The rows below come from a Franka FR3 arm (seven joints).
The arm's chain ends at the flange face. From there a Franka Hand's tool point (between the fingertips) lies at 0.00 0.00 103.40 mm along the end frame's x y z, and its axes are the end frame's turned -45 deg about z.
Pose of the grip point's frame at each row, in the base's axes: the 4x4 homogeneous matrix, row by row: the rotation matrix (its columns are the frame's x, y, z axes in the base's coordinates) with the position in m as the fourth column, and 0 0 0 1 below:
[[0.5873 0.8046 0.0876 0.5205], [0.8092 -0.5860 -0.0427 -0.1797], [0.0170 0.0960 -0.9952 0.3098], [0 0 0 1]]
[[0.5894 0.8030 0.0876 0.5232], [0.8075 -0.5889 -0.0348 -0.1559], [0.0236 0.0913 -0.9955 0.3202], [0 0 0 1]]
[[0.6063 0.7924 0.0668 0.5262], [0.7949 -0.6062 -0.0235 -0.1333], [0.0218 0.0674 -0.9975 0.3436], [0 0 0 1]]
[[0.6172 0.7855 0.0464 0.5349], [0.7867 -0.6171 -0.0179 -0.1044], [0.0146 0.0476 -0.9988 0.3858], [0 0 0 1]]
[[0.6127 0.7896 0.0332 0.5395], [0.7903 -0.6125 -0.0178 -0.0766], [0.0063 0.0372 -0.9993 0.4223], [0 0 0 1]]
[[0.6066 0.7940 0.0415 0.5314], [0.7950 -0.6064 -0.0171 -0.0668], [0.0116 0.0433 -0.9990 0.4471], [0 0 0 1]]
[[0.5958 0.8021 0.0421 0.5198], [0.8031 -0.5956 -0.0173 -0.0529], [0.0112 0.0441 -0.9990 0.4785], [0 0 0 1]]
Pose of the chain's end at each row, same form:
[[0.9842 0.1537 0.0876 0.5114], [0.1578 -0.9866 -0.0427 -0.1753], [0.0799 0.0559 -0.9952 0.4127], [0 0 0 1]]
[[0.9846 0.1510 0.0876 0.5141], [0.1546 -0.9874 -0.0348 -0.1523], [0.0812 0.0479 -0.9955 0.4231], [0 0 0 1]]
[[0.9890 0.1316 0.0668 0.5193], [0.1334 -0.9907 -0.0235 -0.1309], [0.0631 0.0322 -0.9975 0.4467], [0 0 0 1]]
[[0.9919 0.1190 0.0464 0.5301], [0.1199 -0.9926 -0.0179 -0.1025], [0.0440 0.0233 -0.9988 0.4891], [0 0 0 1]]
[[0.9916 0.1251 0.0332 0.5361], [0.1257 -0.9919 -0.0178 -0.0748], [0.0308 0.0218 -0.9993 0.5256], [0 0 0 1]]
[[0.9904 0.1325 0.0415 0.5271], [0.1334 -0.9909 -0.0171 -0.0650], [0.0388 0.0224 -0.9990 0.5504], [0 0 0 1]]
[[0.9885 0.1459 0.0421 0.5154], [0.1467 -0.9890 -0.0173 -0.0511], [0.0391 0.0233 -0.9990 0.5818], [0 0 0 1]]

